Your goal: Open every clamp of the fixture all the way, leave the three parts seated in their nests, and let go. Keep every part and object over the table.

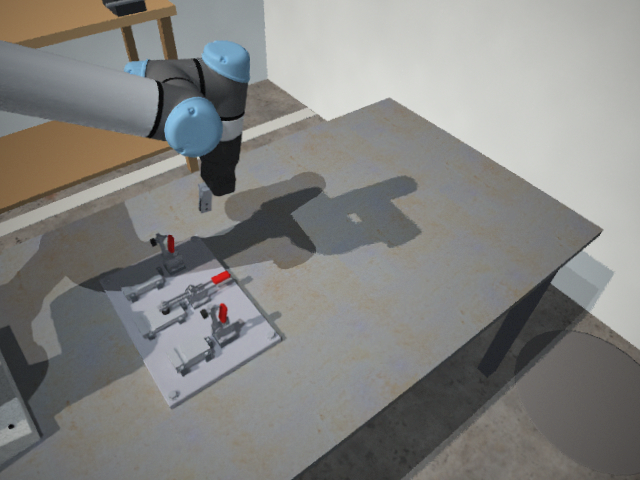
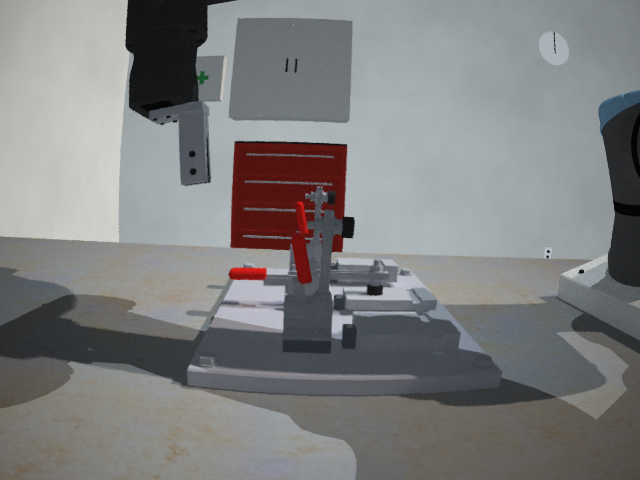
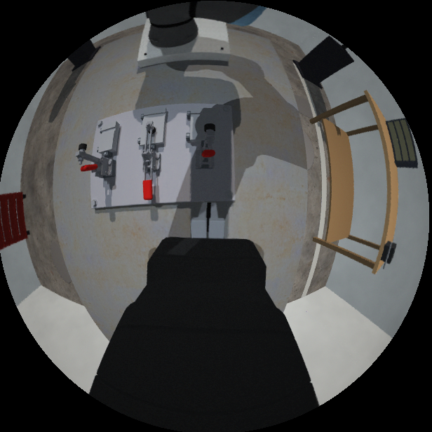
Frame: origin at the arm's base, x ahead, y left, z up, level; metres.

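Seen in the pictures: gripper, fingertip midpoint: (image 1: 204,209) (image 2: 196,183).
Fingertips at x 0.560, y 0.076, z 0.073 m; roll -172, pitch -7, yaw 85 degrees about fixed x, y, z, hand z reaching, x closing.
Observation:
Offsets run from my fingertips to a thing's middle. "*": to the spot under its first point. Level surfaces: height alone.
The fixture plate @(dx -0.126, dy -0.099, dz -0.133 m) (image 1: 222,364) (image 2: 341,384) (image 3: 172,182) carries three red-handled clamps. The clamp nearest my gripper has its handle @(dx -0.082, dy +0.009, dz -0.075 m) (image 1: 170,243) (image 2: 301,258) (image 3: 208,153) and arm upright, its black tip raised. The middle clamp's handle @(* dx -0.040, dy -0.105, dz -0.090 m) (image 1: 220,277) (image 2: 248,273) (image 3: 147,190) lies flat outward, its arm down over the middle part @(dx -0.179, dy -0.096, dz -0.114 m) (image 2: 379,300). The far clamp's handle @(dx -0.091, dy -0.210, dz -0.070 m) (image 1: 222,312) (image 2: 300,217) (image 3: 89,167) stands steeply, arm raised. The near part @(dx -0.169, dy +0.013, dz -0.112 m) (image 2: 405,333) and far part (image 3: 109,137) sit in their nests. My gripper (image 1: 205,209) (image 2: 196,182) (image 3: 208,211) is shut and empty, above and outside the plate's handle-side edge, apart from the clamps.
The robot's pale base (image 1: 12,421) (image 2: 589,286) (image 3: 185,52) stands beyond the part side of the plate. Corner bolts (image 1: 174,395) (image 2: 206,360) rise slightly from the plate. A wooden shelf unit (image 1: 166,38) (image 3: 387,165) stands beyond the table @(dz -0.140 m) (image 1: 413,289). A red cabinet (image 2: 289,170) is in the background.

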